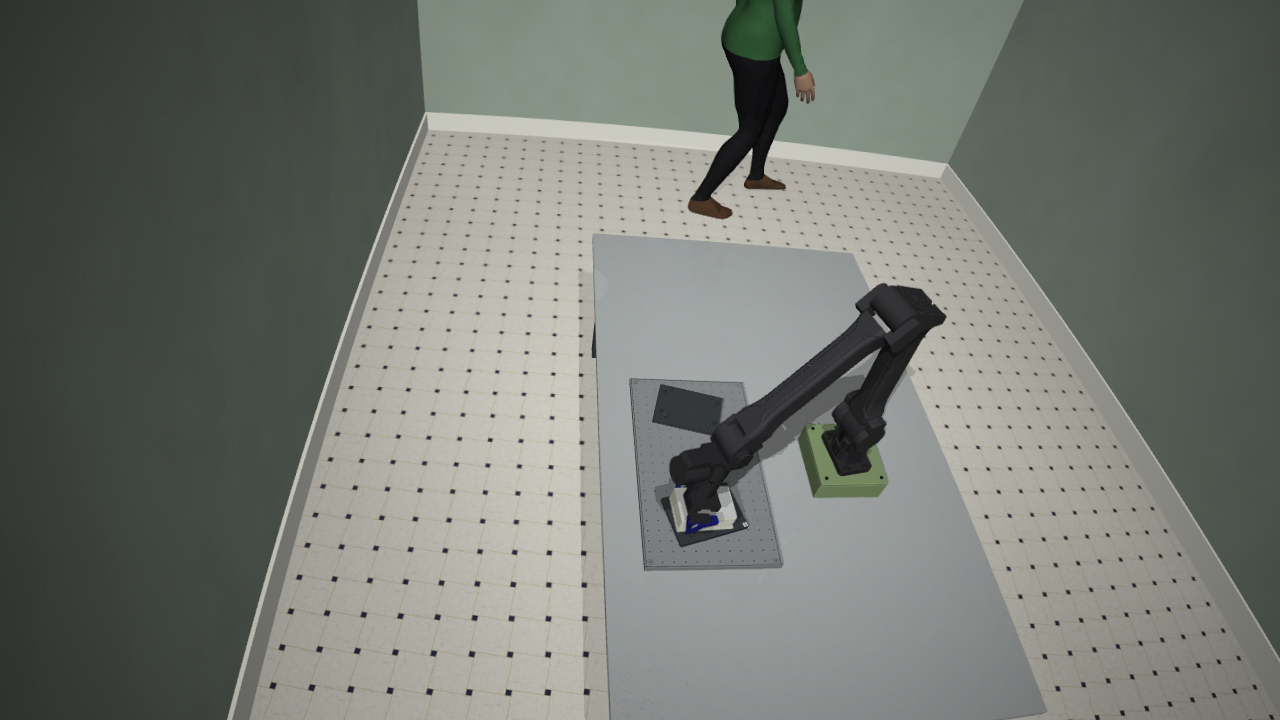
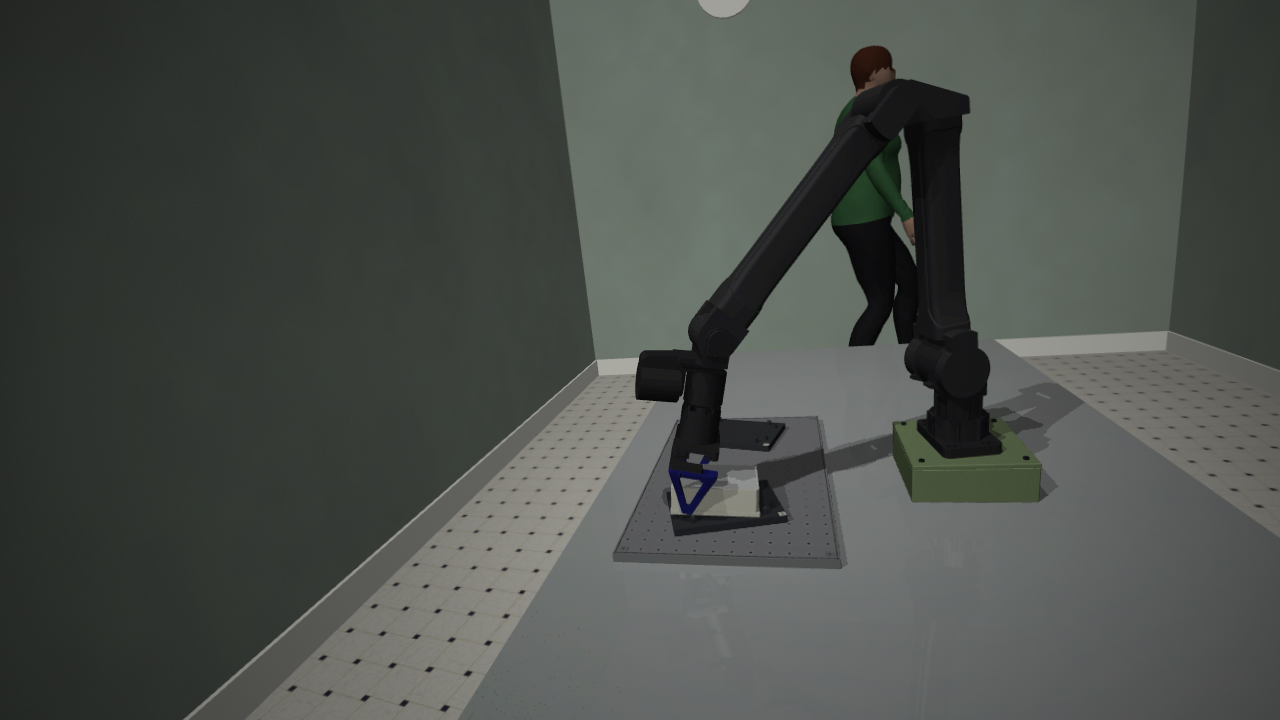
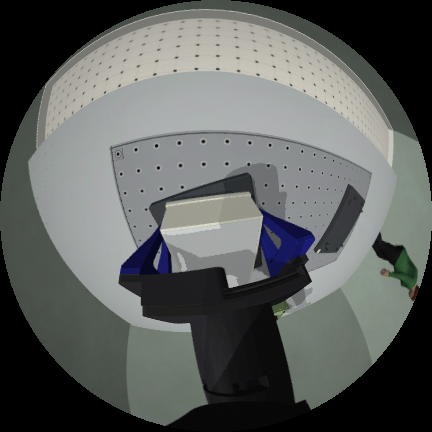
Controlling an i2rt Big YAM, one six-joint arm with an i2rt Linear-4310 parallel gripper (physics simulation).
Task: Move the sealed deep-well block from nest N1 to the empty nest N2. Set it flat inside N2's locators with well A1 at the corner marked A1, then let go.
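Seen in the pictures: gripper, fingertip midpoint: [image 1: 683, 513] [image 2: 688, 499] [image 3: 209, 216]; arm's base, origin of the base link: [image 1: 845, 453] [image 2: 956, 440].
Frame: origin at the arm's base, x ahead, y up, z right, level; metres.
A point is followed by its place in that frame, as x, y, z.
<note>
The white sealed deep-well block [image 1: 729, 510] {0.337, 0.005, -0.105} [image 2: 732, 496] {0.363, -0.004, -0.125} [image 3: 213, 225] {0.444, 0.013, -0.076} rests on the near dark nest [image 1: 669, 513] {0.455, -0.038, -0.069} [image 2: 716, 526] {0.389, -0.041, -0.140} [image 3: 235, 183] {0.456, -0.038, -0.046} on the perforated plate [image 1: 752, 555] {0.298, -0.050, -0.193} [image 2: 810, 519] {0.255, -0.050, -0.123} [image 3: 181, 160] {0.489, -0.050, -0.097}. My gripper [image 1: 705, 522] {0.428, -0.027, -0.079} [image 2: 690, 490] {0.428, -0.027, -0.079} [image 3: 209, 216] {0.428, -0.027, -0.079} is low over the block's near end. Its blue fingers stand open on either side of the block. The other dark nest [image 1: 687, 407] {0.333, -0.038, 0.216} [image 2: 752, 435] {0.303, -0.038, 0.182} [image 3: 340, 221] {0.349, -0.038, 0.182} lies empty at the far end of the plate. I cannot read the nest labels or the A1 marks.
The arm stands on a green base [image 1: 850, 486] {0.018, -0.015, -0.083} [image 2: 966, 479] {0.021, -0.025, -0.084} to the right of the plate, on the grey table [image 1: 805, 609] {0.220, -0.063, -0.328}. A person in a green top [image 1: 756, 80] [image 2: 872, 192] walks on the floor beyond the table's far end.
</note>
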